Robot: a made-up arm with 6 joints.
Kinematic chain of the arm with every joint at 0, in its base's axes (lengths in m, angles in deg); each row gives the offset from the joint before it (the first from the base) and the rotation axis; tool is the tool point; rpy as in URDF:
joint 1: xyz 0 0 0.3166 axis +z
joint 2: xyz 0 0 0 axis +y
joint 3: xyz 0.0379 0 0.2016 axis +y
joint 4: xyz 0.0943 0 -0.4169 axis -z
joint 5: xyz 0 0 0 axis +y
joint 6: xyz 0.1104 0 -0.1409 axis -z
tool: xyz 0 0 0 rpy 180 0 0
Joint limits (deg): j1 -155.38..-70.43 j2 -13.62..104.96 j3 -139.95..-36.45 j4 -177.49..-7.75 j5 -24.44..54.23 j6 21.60..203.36
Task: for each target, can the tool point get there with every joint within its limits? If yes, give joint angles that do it. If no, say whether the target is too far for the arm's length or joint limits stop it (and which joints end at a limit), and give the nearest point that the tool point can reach.
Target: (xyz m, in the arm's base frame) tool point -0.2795 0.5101 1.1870
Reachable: no: too far | nearest point -0.1614 -0.0211 1.0964 | short by 0.552 m
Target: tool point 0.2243 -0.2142 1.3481
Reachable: no: too far | nearest point 0.1201 -0.1767 1.0867 | short by 0.284 m
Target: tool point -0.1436 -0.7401 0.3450
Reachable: yes | joints -102.53 39.96 -110.13 -59.76 30.51 56.96
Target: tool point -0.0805 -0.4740 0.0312
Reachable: yes | joints -111.41 23.72 -50.15 -77.89 3.99 102.11
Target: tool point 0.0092 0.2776 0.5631
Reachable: no: joint limits stop it (at a limit: joint 2, joint 3, joint 4, joint 5) | nearest point 0.0101 0.3033 0.1048 | short by 0.459 m
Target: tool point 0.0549 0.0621 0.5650
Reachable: no: joint limits stop it (at a limit: joint 1, joint 2, joint 3, joint 5) | nearest point 0.1935 -0.1502 0.9714 | short by 0.479 m
